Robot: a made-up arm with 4 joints.
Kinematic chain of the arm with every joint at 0, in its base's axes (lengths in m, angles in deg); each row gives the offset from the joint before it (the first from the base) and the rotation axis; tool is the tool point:
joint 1: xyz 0 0 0.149 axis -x
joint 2: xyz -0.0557 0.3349 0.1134 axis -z
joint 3: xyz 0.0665 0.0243 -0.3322 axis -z
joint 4: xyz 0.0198 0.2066 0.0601 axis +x
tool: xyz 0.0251 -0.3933 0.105
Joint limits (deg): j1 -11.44..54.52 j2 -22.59..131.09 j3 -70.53..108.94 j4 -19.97..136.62
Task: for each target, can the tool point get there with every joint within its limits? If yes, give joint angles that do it. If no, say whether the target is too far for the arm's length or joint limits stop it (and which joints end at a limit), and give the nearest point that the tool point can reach.
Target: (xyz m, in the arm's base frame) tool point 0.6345 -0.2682 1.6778
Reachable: no: too far | nearest point 0.1309 0.2355 0.2725 | short by 1.576 m
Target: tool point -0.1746 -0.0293 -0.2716
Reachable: yes | joints 33.50 94.42 -10.18 45.71
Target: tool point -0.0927 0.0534 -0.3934
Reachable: yes | joints 23.02 88.15 39.36 66.69
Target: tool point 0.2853 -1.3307 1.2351
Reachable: no: too far | nearest point 0.0276 -0.4993 -0.0208 | short by 1.528 m
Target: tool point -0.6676 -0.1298 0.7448
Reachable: no: joint limits stop it (at a limit: joint 1, joint 2, joint 4) | nearest point -0.2030 0.1921 0.2637 | short by 0.742 m
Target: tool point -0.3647 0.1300 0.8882
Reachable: no: joint limits stop it (at a limit: joint 1, joint 2, joint 4) | nearest point -0.2160 0.2512 0.2756 | short by 0.642 m
